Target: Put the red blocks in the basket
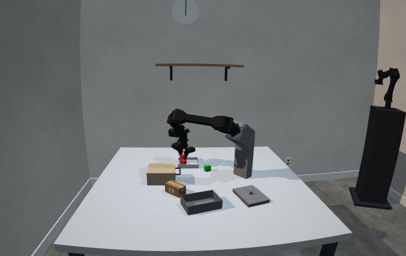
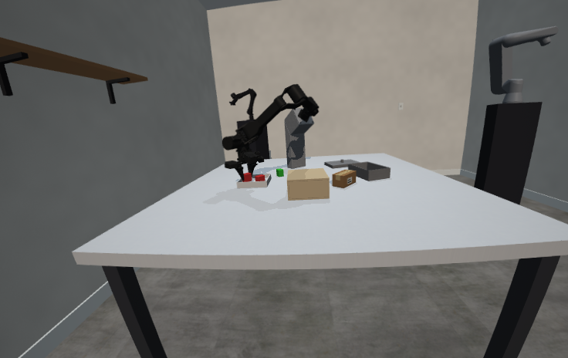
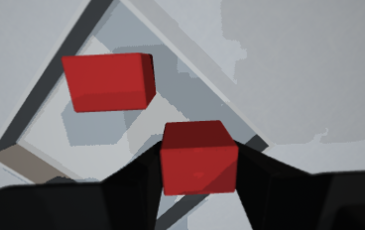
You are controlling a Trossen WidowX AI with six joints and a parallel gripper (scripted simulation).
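Now: the knobbed lid 56 cm behind my hand, 31 cm to the left of it and 5 cm below it. Also, from my hand: cardboard box: 16 cm behind, 43 cm to the left, 3 cm below; dark grey box: 34 cm behind, 50 cm to the left, 5 cm below; shallow basket: 4 cm behind, 1 cm to the left, 5 cm below.
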